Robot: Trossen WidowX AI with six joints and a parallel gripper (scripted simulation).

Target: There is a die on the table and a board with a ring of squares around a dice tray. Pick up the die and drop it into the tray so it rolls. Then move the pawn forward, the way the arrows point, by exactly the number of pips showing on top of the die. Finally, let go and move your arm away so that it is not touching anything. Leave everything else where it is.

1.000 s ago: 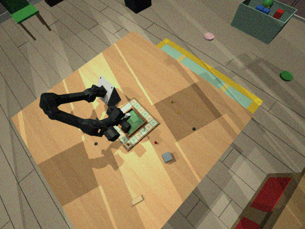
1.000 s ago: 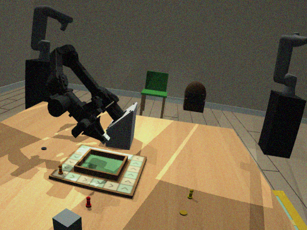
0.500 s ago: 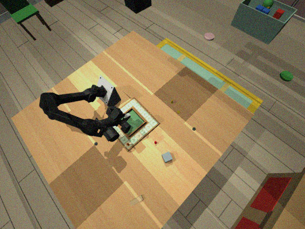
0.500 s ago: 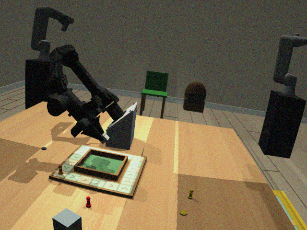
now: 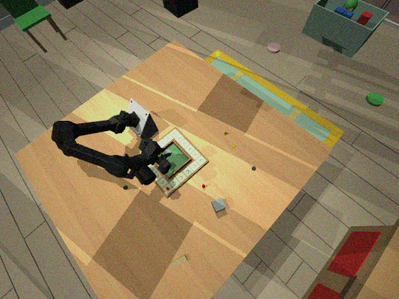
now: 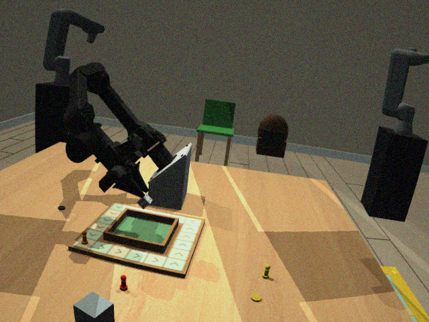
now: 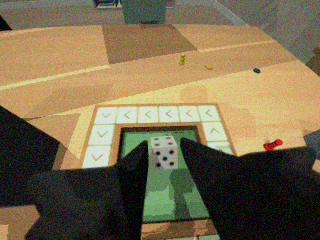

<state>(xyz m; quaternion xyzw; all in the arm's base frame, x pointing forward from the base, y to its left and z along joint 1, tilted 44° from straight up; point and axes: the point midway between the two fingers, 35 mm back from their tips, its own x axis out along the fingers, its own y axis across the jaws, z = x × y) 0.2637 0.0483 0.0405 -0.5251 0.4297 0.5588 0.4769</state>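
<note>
Now: gripper tip 40 mm above the white die. Round my gripper tip: green tray: 110 mm below; orange pawn: 120 mm ahead, 110 mm to the right, 90 mm below; red pawn: 220 mm ahead, 40 mm to the left, 100 mm below.
</note>
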